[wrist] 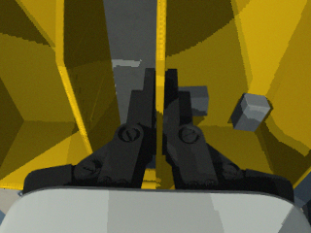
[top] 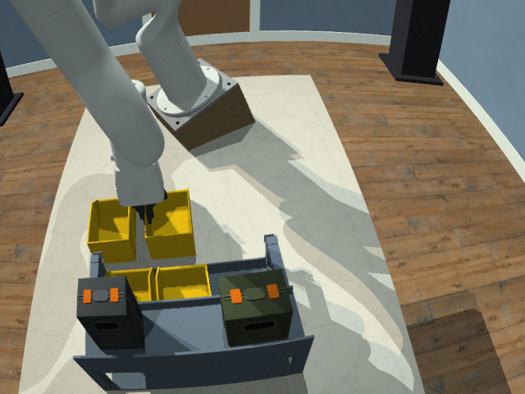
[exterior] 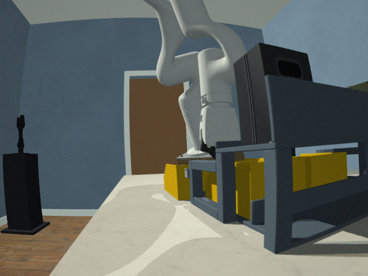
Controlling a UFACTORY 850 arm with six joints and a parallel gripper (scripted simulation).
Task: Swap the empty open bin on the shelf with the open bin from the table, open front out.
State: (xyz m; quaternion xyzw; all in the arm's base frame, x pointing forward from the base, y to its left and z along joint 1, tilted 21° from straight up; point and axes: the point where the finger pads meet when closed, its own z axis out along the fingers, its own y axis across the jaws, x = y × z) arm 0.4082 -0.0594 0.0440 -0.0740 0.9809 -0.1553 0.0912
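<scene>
Now: hand 11 cm short of the shelf lip, 8 cm to the right of it and 5 cm above it. The rest, counted from my hand: dark grey case 31 cm ahead, 1 cm to the right, 10 cm above; green case 29 cm ahead, 22 cm to the left, 9 cm above.
</scene>
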